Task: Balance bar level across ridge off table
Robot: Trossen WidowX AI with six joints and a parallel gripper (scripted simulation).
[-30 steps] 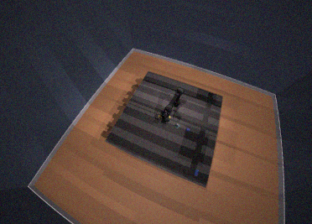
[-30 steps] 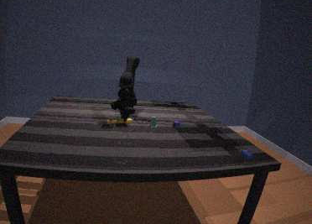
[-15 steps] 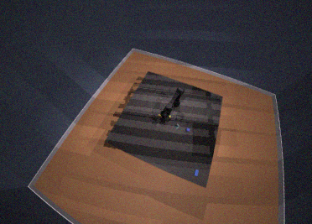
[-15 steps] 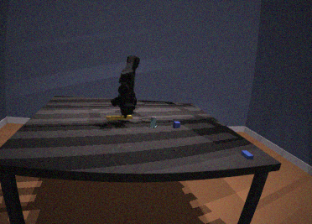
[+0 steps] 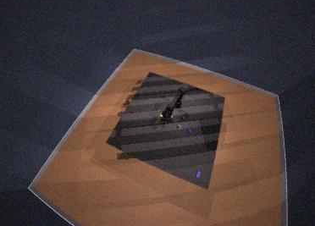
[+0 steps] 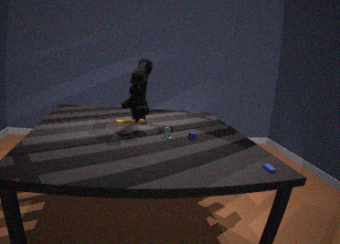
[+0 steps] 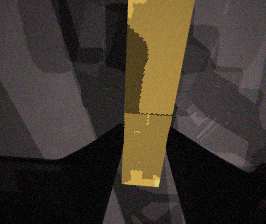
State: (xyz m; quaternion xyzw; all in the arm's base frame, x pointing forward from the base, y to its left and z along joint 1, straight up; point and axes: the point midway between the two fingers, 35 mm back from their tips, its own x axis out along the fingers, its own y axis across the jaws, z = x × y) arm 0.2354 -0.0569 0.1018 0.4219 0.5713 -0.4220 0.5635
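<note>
Right now my gripper tip is 30 mm to the left of the yellow bar and 10 mm short of it. The rest, counted from my gripper tip: blue cube 320 mm to the left, 60 mm ahead, 50 mm below.
</note>
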